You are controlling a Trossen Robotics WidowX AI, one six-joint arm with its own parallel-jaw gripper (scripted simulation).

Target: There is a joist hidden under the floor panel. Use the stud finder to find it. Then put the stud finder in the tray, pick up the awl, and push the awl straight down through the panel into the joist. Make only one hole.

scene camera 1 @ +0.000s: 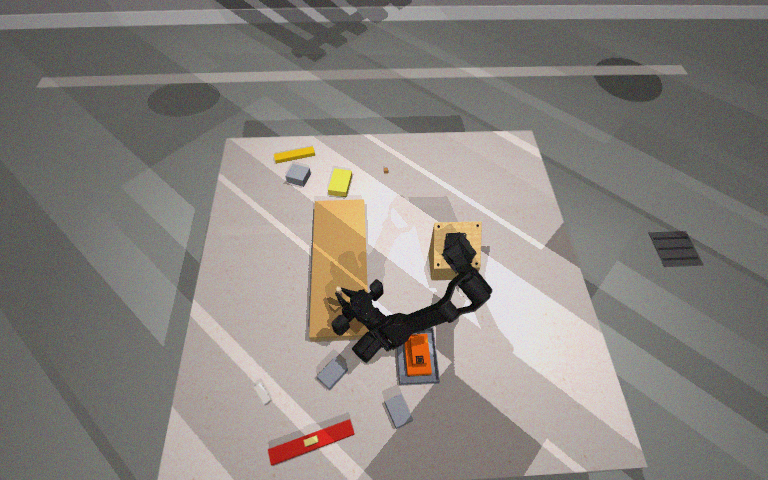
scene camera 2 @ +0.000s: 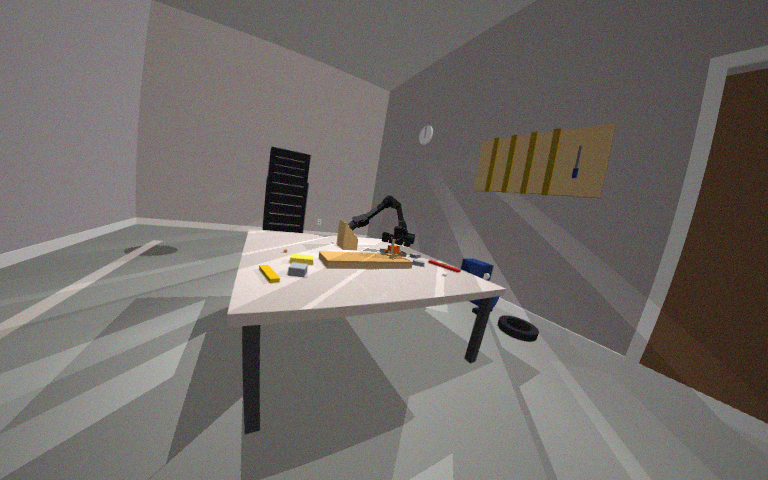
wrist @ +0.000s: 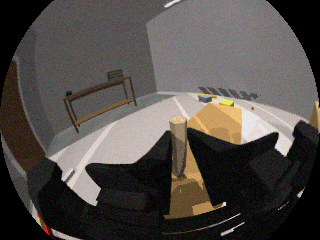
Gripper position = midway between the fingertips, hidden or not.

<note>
I see my gripper (scene camera 1: 337,290), a red level (scene camera 1: 339,431) and a stud finder (scene camera 1: 418,363).
My gripper also shows in the wrist view (wrist: 178,132). The wrist view does not show the stud finder: it is out of frame.
</note>
